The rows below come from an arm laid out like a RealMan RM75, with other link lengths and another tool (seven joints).
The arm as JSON. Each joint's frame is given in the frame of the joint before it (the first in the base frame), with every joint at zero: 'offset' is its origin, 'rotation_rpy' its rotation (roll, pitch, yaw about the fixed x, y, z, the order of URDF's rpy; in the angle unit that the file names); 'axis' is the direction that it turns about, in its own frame. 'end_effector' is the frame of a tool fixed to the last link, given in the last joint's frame.
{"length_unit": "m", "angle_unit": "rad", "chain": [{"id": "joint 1", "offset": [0.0, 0.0, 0.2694], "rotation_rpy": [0.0, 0.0, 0.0], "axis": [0.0, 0.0, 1.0]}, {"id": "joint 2", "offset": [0.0, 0.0, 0.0], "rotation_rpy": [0.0, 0.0, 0.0], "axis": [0.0, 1.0, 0.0]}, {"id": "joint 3", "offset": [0.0, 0.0, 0.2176], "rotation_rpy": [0.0, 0.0, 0.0], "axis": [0.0, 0.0, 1.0]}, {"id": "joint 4", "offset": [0.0, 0.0, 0.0], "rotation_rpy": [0.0, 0.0, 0.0], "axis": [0.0, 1.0, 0.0]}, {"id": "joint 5", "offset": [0.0, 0.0, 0.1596], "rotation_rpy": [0.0, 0.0, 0.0], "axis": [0.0, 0.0, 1.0]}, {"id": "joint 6", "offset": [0.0, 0.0, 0.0], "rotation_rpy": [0.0, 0.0, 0.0], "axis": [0.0, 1.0, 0.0]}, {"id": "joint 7", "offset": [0.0, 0.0, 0.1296], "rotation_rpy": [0.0, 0.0, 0.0], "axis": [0.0, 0.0, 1.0]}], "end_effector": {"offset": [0.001, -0.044, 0.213], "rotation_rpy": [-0.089, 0.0, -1.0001]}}
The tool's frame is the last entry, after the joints.
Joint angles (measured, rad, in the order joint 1, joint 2, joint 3, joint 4, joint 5, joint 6, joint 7), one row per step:
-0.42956 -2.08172 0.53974 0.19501 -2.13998 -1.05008 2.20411
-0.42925 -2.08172 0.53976 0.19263 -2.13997 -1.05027 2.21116
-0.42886 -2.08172 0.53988 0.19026 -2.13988 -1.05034 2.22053
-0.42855 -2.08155 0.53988 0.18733 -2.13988 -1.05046 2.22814
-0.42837 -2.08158 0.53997 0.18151 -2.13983 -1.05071 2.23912
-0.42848 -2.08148 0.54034 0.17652 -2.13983 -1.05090 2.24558
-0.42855 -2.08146 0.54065 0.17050 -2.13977 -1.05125 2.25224
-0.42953 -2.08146 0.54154 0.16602 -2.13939 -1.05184 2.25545
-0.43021 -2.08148 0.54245 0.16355 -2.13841 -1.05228 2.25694
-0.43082 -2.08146 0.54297 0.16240 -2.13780 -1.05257 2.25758
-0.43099 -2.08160 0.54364 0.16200 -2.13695 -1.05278 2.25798
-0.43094 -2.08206 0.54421 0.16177 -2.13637 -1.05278 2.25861
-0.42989 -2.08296 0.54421 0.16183 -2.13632 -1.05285 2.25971
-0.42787 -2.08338 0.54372 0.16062 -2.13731 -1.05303 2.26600
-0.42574 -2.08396 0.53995 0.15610 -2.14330 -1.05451 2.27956
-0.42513 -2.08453 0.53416 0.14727 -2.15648 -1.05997 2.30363
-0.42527 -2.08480 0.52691 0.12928 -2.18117 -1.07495 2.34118
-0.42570 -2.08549 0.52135 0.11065 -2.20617 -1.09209 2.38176
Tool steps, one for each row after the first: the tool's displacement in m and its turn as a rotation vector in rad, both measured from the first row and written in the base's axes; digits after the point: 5 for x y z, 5 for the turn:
-0.00031 -0.00035 -0.00054 -0.00122 0.00539 0.00043
-0.00064 -0.00072 -0.00105 -0.00258 0.01318 0.00071
-0.00107 -0.00112 -0.00168 -0.00406 0.01891 0.00138
-0.00167 -0.00182 -0.00333 -0.00734 0.02588 0.00262
-0.00207 -0.00234 -0.00487 -0.01037 0.02913 0.00362
-0.00256 -0.00300 -0.00679 -0.01399 0.03180 0.00492
-0.00223 -0.00317 -0.00853 -0.01738 0.03240 0.00439
-0.00178 -0.00322 -0.00981 -0.02016 0.03294 0.00338
-0.00137 -0.00314 -0.01045 -0.02161 0.03327 0.00244
-0.00103 -0.00313 -0.01103 -0.02303 0.03389 0.00156
-0.00083 -0.00321 -0.01162 -0.02426 0.03443 0.00112
-0.00114 -0.00363 -0.01202 -0.02462 0.03474 0.00192
-0.00226 -0.00445 -0.01200 -0.02420 0.03910 0.00415
-0.00442 -0.00565 -0.01062 -0.01870 0.04461 0.00942
-0.00614 -0.00666 -0.00746 -0.00683 0.05324 0.01413
-0.00725 -0.00814 -0.00228 0.01397 0.06292 0.01788
-0.00753 -0.00969 0.00264 0.03434 0.07569 0.01984

